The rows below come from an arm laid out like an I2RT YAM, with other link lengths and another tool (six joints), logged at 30 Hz.
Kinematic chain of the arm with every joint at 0, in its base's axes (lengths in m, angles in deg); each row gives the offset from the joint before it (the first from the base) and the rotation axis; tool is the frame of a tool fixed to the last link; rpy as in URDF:
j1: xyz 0 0 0.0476 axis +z
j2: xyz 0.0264 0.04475 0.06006 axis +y
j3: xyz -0.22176 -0.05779 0 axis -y
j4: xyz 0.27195 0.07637 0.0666 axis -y
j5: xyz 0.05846 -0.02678 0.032 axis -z
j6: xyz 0.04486 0 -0.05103 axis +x
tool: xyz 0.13 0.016 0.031 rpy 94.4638 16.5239 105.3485
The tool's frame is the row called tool.
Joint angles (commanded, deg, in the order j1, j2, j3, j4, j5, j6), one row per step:
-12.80 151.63 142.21 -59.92 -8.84 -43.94
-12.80 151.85 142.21 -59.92 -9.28 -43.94
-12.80 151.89 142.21 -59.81 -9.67 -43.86
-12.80 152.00 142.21 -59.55 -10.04 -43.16
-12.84 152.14 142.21 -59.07 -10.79 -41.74
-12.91 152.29 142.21 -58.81 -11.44 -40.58
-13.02 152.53 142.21 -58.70 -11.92 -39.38
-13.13 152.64 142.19 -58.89 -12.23 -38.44
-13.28 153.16 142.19 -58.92 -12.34 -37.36
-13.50 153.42 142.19 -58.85 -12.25 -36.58
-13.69 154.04 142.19 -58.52 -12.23 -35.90
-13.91 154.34 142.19 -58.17 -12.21 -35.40
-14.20 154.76 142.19 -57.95 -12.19 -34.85
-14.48 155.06 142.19 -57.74 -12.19 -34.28
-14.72 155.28 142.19 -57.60 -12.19 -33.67
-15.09 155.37 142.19 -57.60 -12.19 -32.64
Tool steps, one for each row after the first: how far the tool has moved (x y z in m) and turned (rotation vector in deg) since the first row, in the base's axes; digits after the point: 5 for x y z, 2 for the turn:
-0.00021 0.00137 -0.00167 0.45 0.12 0.15
0.00028 0.00240 -0.00151 0.82 -0.02 0.22
0.00151 0.00309 -0.00173 1.39 -0.18 -0.30
0.00389 0.00406 -0.00144 2.54 -0.54 -1.37
0.00528 0.00469 -0.00166 3.55 -0.66 -2.27
0.00593 0.00453 -0.00311 4.47 -0.51 -3.32
0.00548 0.00418 -0.00406 5.17 -0.16 -4.19
0.00499 0.00279 -0.00881 5.79 0.47 -5.33
0.00502 0.00003 -0.01122 6.03 0.73 -6.31
0.00532 -0.00225 -0.01669 6.32 1.08 -7.15
0.00611 -0.00493 -0.01910 6.48 1.07 -7.83
0.00616 -0.00818 -0.02283 6.70 1.31 -8.65
0.00638 -0.01132 -0.02539 6.93 1.44 -9.46
0.00653 -0.01405 -0.02726 7.17 1.56 -10.27
0.00648 -0.01822 -0.02801 7.57 1.73 -11.59

